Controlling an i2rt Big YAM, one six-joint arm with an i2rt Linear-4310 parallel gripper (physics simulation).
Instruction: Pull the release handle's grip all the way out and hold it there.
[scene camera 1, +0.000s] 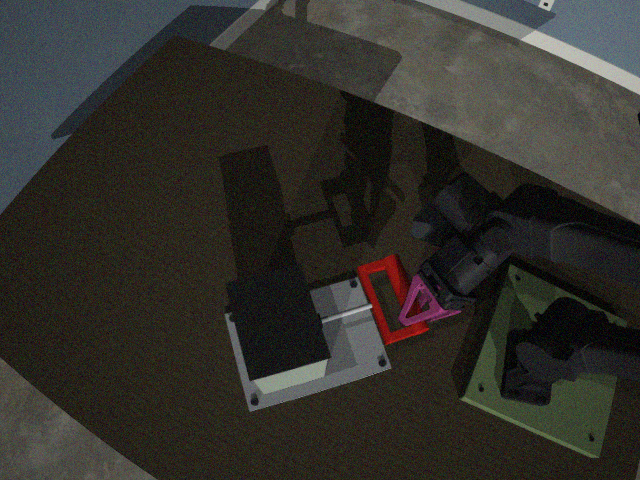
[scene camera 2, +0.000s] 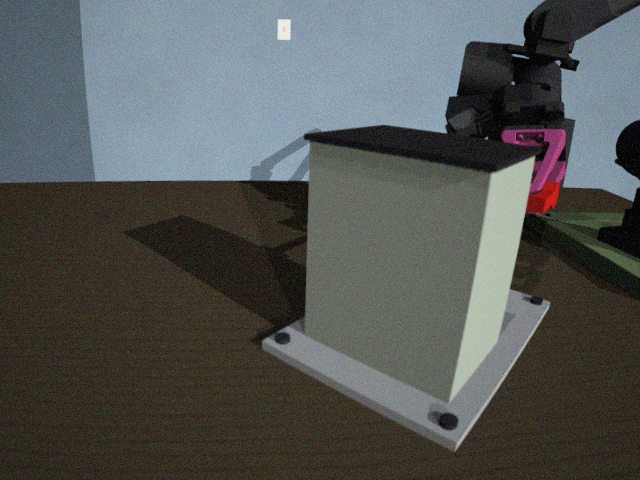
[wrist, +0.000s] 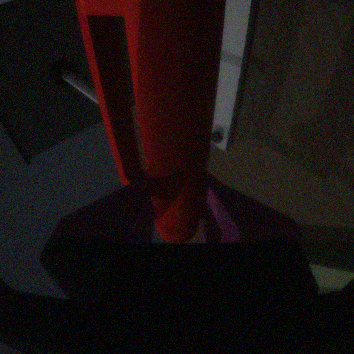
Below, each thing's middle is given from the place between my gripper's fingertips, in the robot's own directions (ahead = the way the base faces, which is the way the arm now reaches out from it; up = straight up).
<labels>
Now: hand 5 cm short of the red release handle grip (scene camera 1: 392, 264), 2 cm to the left of it and 1 cm below it. Also, from my hand: grey base plate (scene camera 2: 446, 424) (14 cm ahead, 9 cm below, 4 cm to the left).
</labels>
